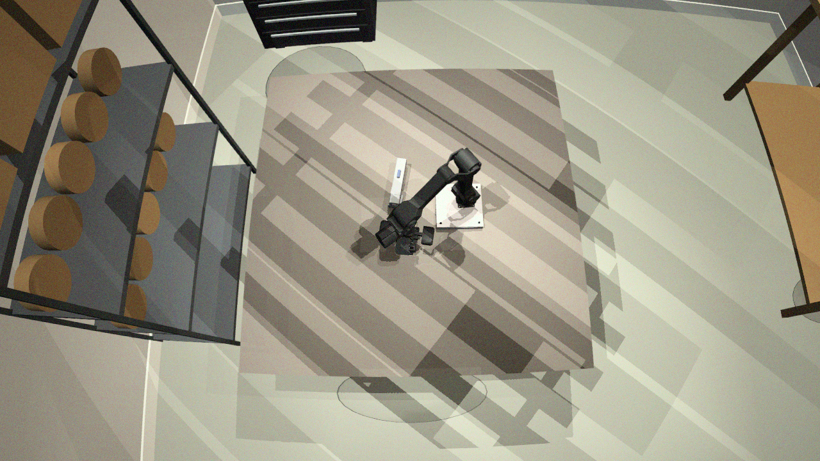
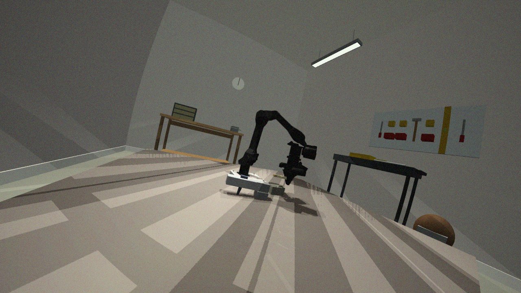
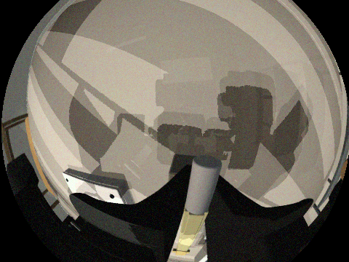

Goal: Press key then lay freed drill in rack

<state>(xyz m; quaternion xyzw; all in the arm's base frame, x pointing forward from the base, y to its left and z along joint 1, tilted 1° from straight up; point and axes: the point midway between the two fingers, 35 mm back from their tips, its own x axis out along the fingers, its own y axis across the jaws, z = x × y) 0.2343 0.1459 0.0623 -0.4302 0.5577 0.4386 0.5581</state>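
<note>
Now: gripper tip 4 cm to the left of the drill, 3 cm below it and 1 cm past it. The rest, counted from my gripper tip: blue key 26 cm to the right, 1 cm ahead; then dark grey rack 5 cm to the right, 4 cm below, 2 cm behind.
</note>
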